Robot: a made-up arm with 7 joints.
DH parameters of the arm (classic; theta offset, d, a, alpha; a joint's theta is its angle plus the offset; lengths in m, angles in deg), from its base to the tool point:
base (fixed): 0 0.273 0.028 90
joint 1: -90 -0.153 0.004 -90
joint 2: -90 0.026 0.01 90
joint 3: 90 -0.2 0.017 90
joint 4: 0 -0.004 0.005 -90
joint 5: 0 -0.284 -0.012 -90
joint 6: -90 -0.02 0.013 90
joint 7: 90 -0.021 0 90
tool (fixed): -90 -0.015 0 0
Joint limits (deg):
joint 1: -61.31..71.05
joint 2: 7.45..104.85
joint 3: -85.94..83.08
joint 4: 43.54..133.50
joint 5: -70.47..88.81
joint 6: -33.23..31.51
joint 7: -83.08..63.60
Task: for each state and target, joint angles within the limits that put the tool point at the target. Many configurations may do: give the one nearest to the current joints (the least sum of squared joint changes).
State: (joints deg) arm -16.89 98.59 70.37 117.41 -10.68 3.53 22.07
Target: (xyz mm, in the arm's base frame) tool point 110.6 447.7 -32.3
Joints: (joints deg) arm -53.50 51.99 25.79 68.28 -15.42 9.12 23.35
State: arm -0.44 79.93 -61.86 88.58 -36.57 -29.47 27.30
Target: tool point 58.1 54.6 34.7
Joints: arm -8.59 58.18 -75.16 127.43 -32.46 -28.42 26.45
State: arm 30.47 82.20 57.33 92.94 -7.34 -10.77 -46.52
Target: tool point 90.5 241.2 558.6
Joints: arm 27.99 95.44 55.59 106.54 -6.88 -9.85 -46.10
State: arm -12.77 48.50 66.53 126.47 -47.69 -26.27 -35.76
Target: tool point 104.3 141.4 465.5
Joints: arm -4.01 95.99 82.42 133.50 -44.26 -23.98 -37.94
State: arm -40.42 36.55 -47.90 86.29 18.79 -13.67 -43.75
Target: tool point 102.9 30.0 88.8
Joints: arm -37.74 38.16 -44.39 133.50 20.61 -17.15 -45.16
